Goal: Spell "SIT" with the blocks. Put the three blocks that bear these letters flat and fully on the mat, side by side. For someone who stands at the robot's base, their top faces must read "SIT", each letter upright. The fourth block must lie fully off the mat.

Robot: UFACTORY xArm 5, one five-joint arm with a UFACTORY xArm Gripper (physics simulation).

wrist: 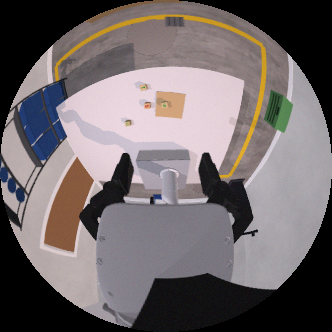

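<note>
A tan square mat (pixel 176 111) lies on the white table in the wrist view. A block with a green mark (pixel 165 104) sits on the left part of the mat. A block with a red-orange mark (pixel 147 105) lies just left of the mat, apart from it. Another block with a green mark (pixel 143 87) lies off the mat, above and to its left. A yellowish block (pixel 128 123) lies off the mat, lower left. The letters are too small to read surely. My gripper (pixel 165 160) is open and empty, high up, its fingers below the blocks in the view.
A grey box-shaped base (pixel 163 155) with a pale cylinder stands at the near side of the white table (pixel 210 90). A rack with blue bins (pixel 38 120) is at the left. A green crate (pixel 278 111) stands off the table at the right.
</note>
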